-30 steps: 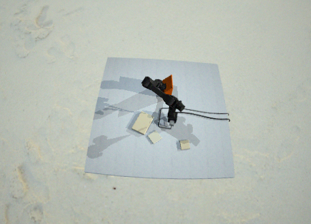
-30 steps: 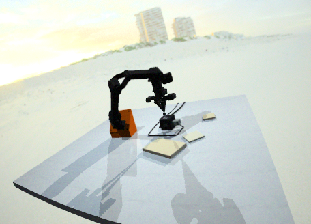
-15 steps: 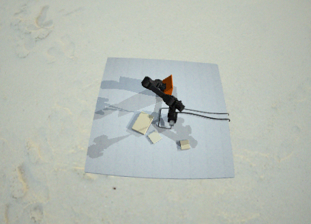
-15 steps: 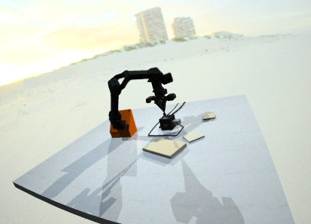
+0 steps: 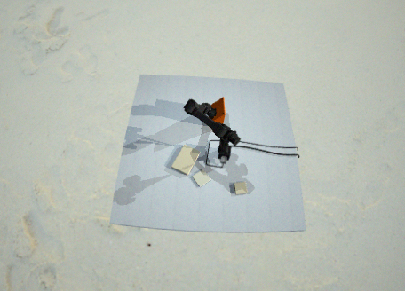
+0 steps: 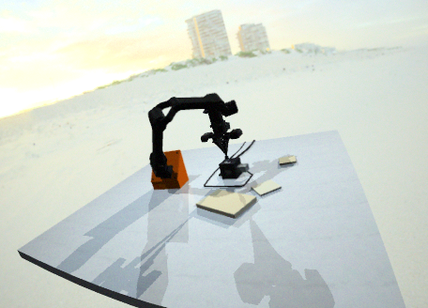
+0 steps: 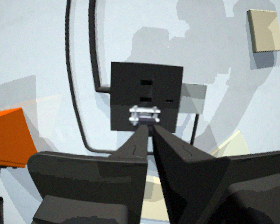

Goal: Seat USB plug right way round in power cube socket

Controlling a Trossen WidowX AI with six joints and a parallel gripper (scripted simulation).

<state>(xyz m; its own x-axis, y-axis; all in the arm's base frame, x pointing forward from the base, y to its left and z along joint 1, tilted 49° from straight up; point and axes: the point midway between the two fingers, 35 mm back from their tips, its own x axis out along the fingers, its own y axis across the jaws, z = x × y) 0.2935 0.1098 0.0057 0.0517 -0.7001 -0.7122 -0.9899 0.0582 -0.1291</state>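
The USB plug is 20 mm below my gripper tip. Also, from my gripper tip: silver socket: 50 mm below.
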